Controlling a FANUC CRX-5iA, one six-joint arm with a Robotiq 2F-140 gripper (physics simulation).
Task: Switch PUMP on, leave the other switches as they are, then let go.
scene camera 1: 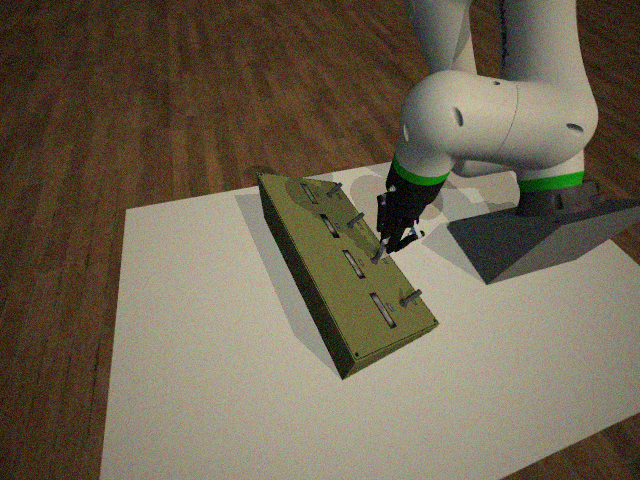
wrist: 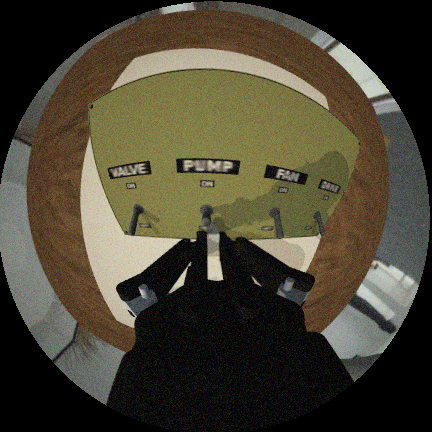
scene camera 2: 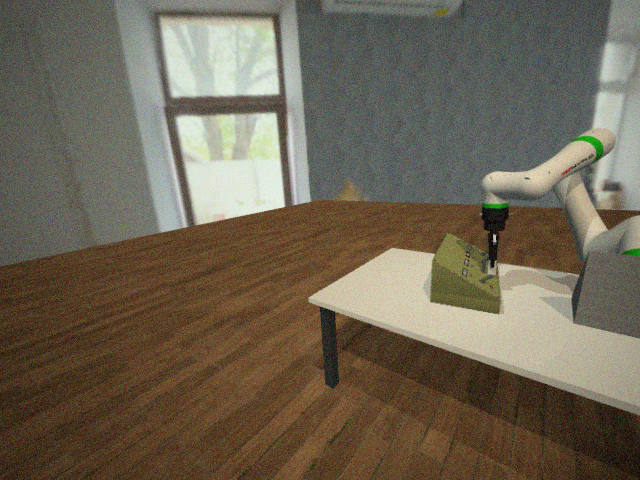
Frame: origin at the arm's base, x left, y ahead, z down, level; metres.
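Where they show: gripper, between the fingertips: (scene camera 1: 383, 255) (wrist: 211, 229) (scene camera 2: 491, 274); arm's base, origin of its link: (scene camera 1: 550, 211).
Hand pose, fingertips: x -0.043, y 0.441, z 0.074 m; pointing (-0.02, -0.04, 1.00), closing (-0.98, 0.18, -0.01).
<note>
Each offset is from my fingertips to the centre of the thing. Level surfaces: height alone.
The olive switch panel @(dx -0.036, dy +0.115, dz +0.018 m) (scene camera 1: 302, 232) (scene camera 2: 448, 281) (wrist: 210, 115) slopes on the table. The PUMP lever @(dx +0.014, dy +0.029, dz -0.037 m) (scene camera 1: 377, 255) (wrist: 206, 215) stands below its ON mark and looks steeper than the others. The VALVE lever @(dx +0.131, dy +0.001, dz -0.030 m) (scene camera 1: 410, 297) (wrist: 134, 221), FAN lever @(dx -0.107, dy +0.032, dz -0.030 m) (scene camera 1: 355, 220) (wrist: 277, 225) and DRIVE lever @(dx -0.226, dy +0.048, dz -0.030 m) (scene camera 1: 334, 189) (wrist: 320, 224) lean away from their ON marks, toward the panel's low edge. My gripper (scene camera 1: 386, 250) (scene camera 2: 492, 266) (wrist: 211, 229) is shut with nothing between the fingers. Its tips are right at the PUMP lever's free end, on the low-edge side; whether they touch is unclear.
The white table @(dz +0.084 m) (scene camera 1: 206, 361) (scene camera 2: 382, 289) carries the panel and the arm's grey base (scene camera 1: 527, 242) (scene camera 2: 610, 294), which is on the low-edge side of the panel. The VALVE and FAN levers stand on either side of the gripper. The arm's shadow falls across the FAN and DRIVE part.
</note>
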